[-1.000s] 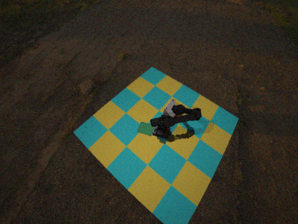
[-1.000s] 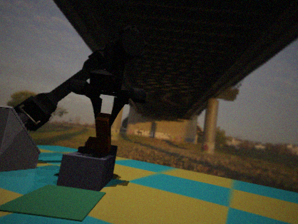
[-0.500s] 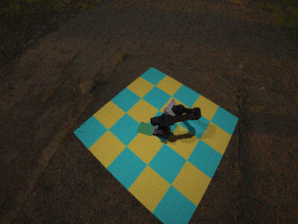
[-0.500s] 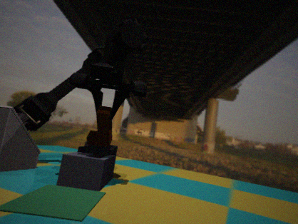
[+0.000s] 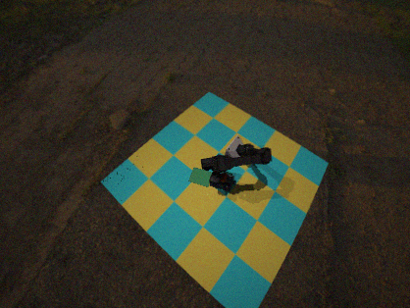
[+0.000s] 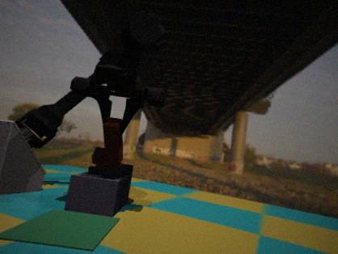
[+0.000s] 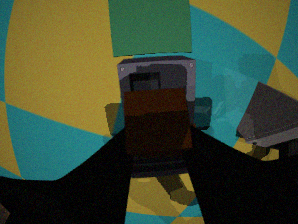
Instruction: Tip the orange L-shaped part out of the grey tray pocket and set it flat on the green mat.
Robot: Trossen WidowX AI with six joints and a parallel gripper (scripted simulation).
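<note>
My gripper tip is now 17 cm above the green mat, 11 cm to the left of it and 1 cm short of it. Round my gripper tip: orange L-shaped part (3 cm below, 2 cm to the left, 2 cm behind).
</note>
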